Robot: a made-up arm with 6 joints.
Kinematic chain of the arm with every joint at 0, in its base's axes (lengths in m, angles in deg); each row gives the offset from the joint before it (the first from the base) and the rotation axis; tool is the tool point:
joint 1: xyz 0 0 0.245 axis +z
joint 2: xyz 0 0 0 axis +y
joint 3: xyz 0 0 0.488 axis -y
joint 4: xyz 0 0 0 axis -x
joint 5: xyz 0.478 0 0 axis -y
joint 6: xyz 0 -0.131 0 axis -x
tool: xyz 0 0 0
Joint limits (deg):
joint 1: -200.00..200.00
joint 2: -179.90..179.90
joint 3: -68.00..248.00
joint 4: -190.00..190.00
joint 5: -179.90..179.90
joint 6: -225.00..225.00
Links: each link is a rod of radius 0.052 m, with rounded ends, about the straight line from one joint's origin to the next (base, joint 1, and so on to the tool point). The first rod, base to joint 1, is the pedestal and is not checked.
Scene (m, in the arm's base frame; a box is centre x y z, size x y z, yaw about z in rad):
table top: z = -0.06
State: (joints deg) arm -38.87 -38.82 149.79 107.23 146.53 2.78
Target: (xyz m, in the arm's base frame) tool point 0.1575 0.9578 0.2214
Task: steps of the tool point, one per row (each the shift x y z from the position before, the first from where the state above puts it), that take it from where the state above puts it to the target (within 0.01 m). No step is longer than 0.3 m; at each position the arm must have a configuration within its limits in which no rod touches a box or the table.
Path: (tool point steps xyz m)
1: 0.1000 0.1884 -0.0386
2: 0.1665 0.1524 -0.0495
3: 0.2164 0.0928 -0.0577
4: 0.2418 0.0172 -0.0627

